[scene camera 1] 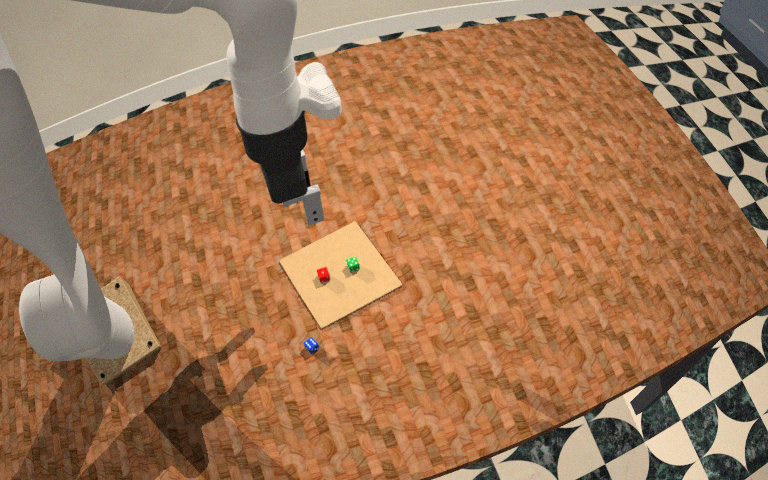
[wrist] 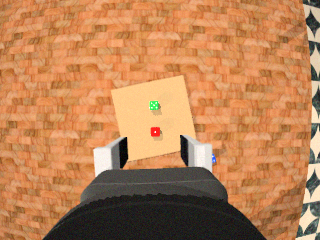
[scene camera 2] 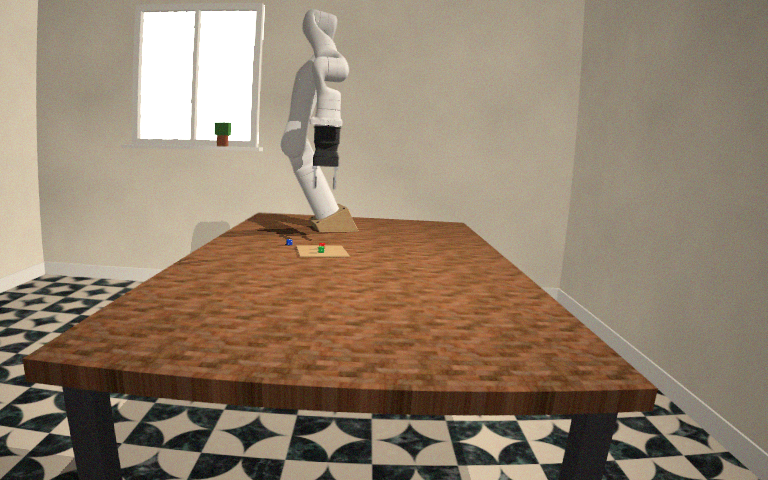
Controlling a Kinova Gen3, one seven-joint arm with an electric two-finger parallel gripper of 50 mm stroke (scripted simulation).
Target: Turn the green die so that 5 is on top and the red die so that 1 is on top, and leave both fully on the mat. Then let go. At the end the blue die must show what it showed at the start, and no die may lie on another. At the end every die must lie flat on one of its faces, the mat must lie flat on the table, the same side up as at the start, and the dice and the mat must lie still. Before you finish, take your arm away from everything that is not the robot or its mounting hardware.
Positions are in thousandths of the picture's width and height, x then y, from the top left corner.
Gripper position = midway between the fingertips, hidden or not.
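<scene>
Tan mat (scene camera 1: 451,609) visible, also in the wrist view (wrist: 423,498). My gripper (scene camera 1: 402,426) appears too, likewise in scene camera 2 (scene camera 2: 423,393) and in the wrist view (wrist: 483,615).
</scene>
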